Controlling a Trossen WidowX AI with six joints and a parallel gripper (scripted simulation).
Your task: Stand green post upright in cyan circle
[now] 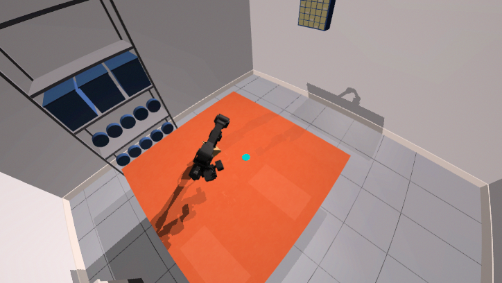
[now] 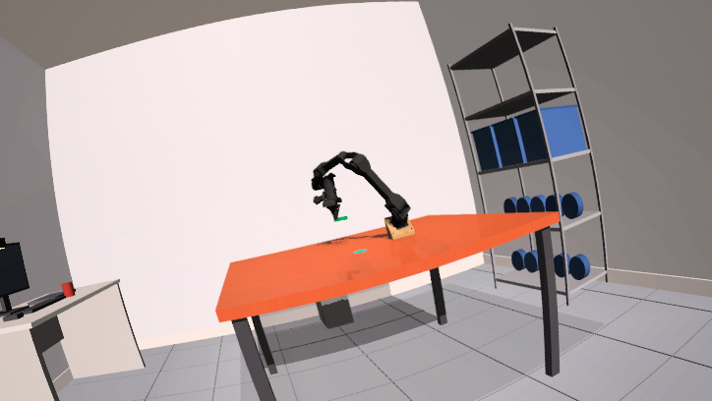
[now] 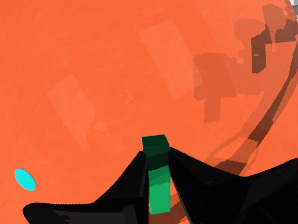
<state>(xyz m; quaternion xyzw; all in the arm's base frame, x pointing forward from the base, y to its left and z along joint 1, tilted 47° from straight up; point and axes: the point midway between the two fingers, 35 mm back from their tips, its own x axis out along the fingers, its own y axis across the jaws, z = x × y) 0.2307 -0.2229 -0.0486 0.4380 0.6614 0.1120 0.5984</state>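
The cyan circle is 300 mm to the left of my gripper tip, 140 mm below it and 10 mm ahead of it. Also, from my gripper tip: green post (20 mm behind, 10 mm to the left).
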